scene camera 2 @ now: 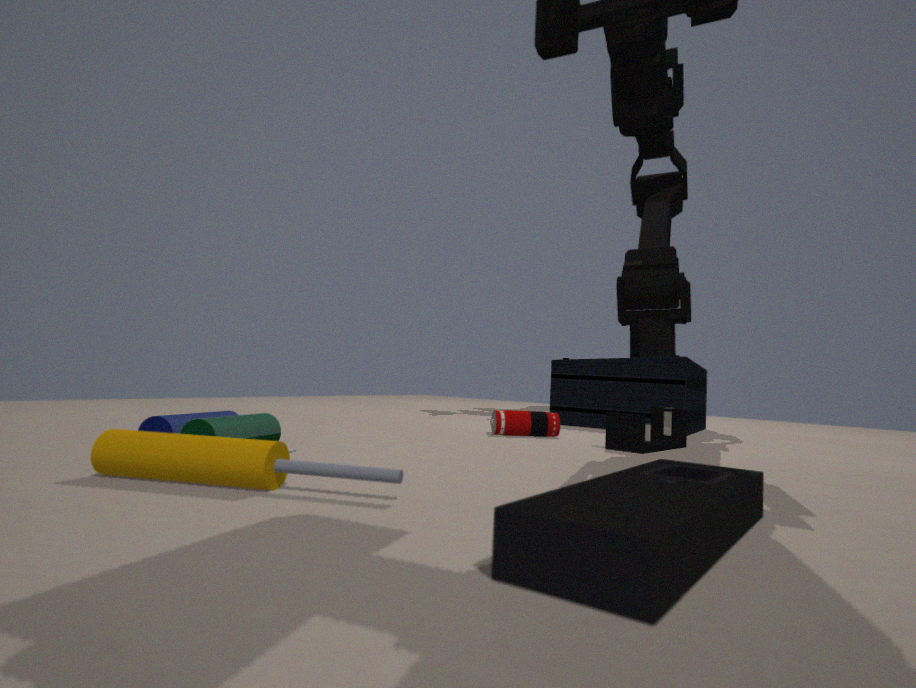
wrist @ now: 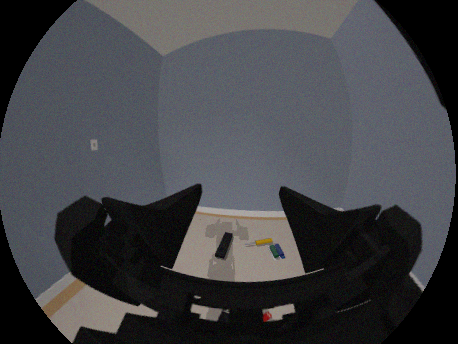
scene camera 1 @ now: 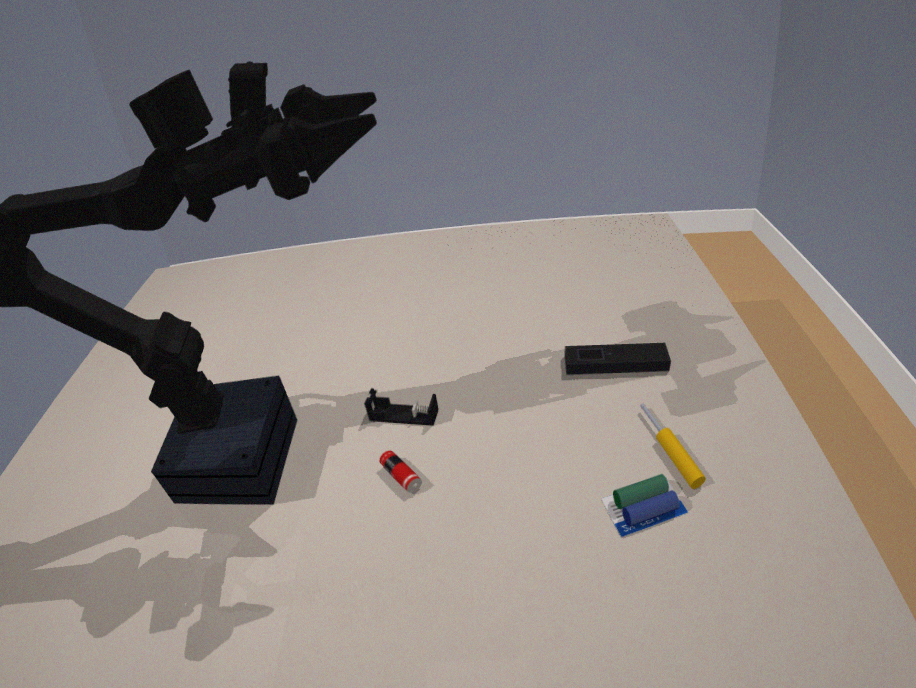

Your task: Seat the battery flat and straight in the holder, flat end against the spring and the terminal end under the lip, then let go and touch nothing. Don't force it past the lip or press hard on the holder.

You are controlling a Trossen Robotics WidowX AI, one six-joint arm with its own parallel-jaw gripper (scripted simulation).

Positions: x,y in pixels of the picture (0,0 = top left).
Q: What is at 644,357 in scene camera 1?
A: A black box.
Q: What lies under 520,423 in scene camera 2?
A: A battery.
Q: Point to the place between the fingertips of my gripper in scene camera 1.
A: At 375,106
